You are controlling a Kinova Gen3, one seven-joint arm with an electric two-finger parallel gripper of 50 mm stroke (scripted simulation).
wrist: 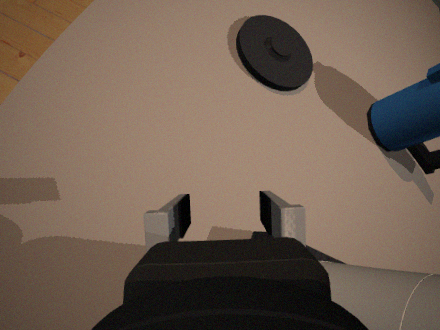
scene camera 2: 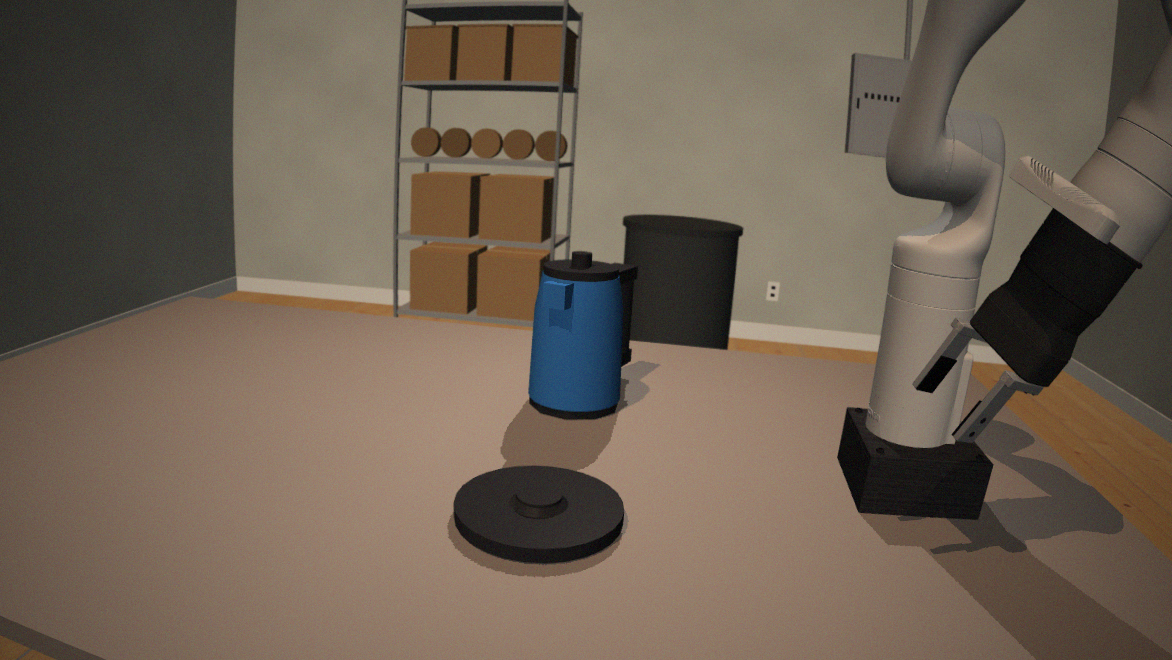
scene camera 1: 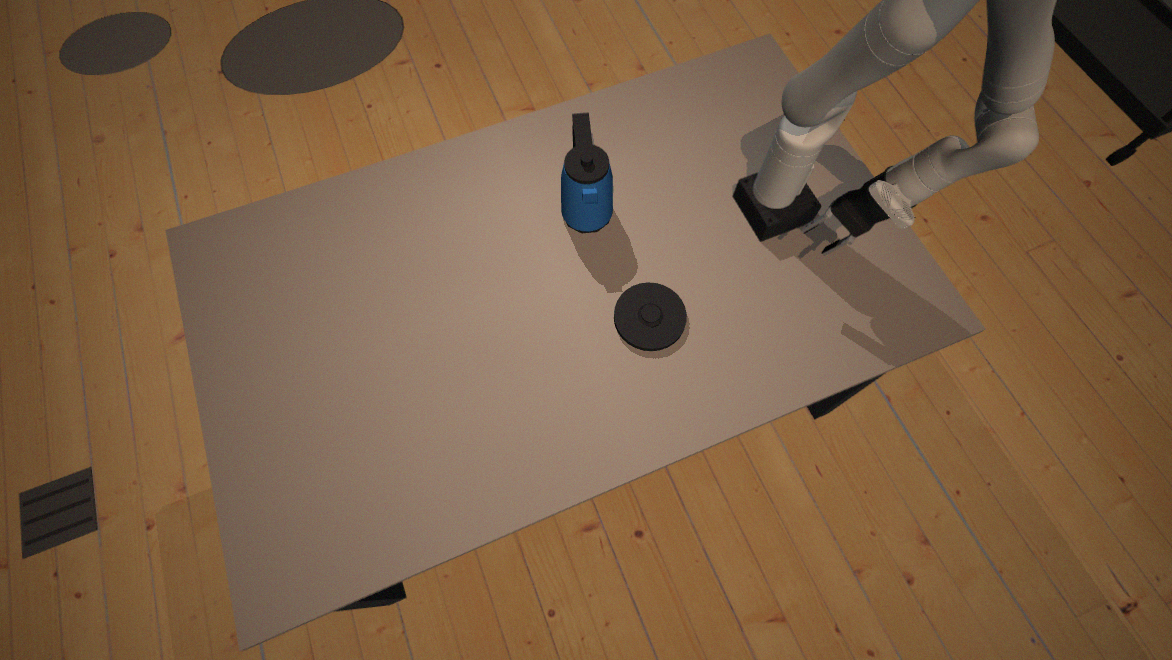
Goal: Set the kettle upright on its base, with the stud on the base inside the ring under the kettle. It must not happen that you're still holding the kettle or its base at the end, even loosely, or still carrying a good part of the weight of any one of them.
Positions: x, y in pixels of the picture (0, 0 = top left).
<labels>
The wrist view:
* my gripper: 225, 207
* round black base: 284, 63
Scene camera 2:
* my gripper: 941, 413
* blue kettle: 575, 372
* round black base: 534, 523
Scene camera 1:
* my gripper: 814, 240
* blue kettle: 586, 176
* round black base: 648, 316
</labels>
